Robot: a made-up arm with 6 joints.
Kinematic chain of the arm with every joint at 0, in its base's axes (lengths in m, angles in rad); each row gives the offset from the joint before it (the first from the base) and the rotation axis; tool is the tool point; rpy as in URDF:
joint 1: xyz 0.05 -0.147 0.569 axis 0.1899 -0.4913 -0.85
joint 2: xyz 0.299 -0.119 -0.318 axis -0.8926 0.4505 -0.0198
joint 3: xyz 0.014 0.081 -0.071 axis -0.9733 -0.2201 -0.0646
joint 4: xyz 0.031 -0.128 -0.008 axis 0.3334 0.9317 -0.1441
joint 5: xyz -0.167 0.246 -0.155 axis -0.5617 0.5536 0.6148
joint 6: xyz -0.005 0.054 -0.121 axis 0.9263 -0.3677 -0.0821
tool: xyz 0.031 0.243 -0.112 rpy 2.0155 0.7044 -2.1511
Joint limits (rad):
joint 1: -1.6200..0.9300
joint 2: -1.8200..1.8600
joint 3: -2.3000..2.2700
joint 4: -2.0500..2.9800
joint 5: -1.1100..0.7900
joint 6: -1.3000..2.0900
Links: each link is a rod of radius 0.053 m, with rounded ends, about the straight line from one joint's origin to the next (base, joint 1, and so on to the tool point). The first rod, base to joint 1, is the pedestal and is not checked.
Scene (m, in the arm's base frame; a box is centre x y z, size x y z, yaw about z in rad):
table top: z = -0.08
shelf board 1: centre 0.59 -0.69 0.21 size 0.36 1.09 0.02 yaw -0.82
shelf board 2: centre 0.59 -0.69 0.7 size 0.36 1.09 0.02 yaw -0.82
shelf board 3: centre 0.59 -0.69 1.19 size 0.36 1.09 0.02 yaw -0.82
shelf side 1: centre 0.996 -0.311 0.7 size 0.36 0.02 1 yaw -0.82
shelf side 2: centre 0.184 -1.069 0.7 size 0.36 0.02 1 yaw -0.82
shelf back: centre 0.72 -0.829 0.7 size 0.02 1.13 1 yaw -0.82
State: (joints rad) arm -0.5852 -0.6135 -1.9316 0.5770 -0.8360 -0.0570
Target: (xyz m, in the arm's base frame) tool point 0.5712 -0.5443 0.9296
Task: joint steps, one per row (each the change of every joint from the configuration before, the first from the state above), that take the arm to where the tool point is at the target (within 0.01 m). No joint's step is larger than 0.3 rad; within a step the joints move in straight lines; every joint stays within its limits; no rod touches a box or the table.
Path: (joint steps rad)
1: 0.2165 0.0518 -0.0526 -0.2953 0.0428 -0.0832
2: 0.2164 0.0518 -0.0527 -0.2952 0.0428 -0.0833
3: 0.2165 0.0517 -0.0526 -0.2953 0.0428 -0.0832
4: 0.2164 0.0518 -0.0526 -0.2953 0.0428 -0.0833
5: 0.2165 0.0518 -0.0526 -0.2953 0.0428 -0.0832
6: 0.2164 0.0518 -0.0527 -0.2952 0.0427 -0.0833
7: 0.2165 0.0518 -0.0526 -0.2953 0.0428 -0.0832

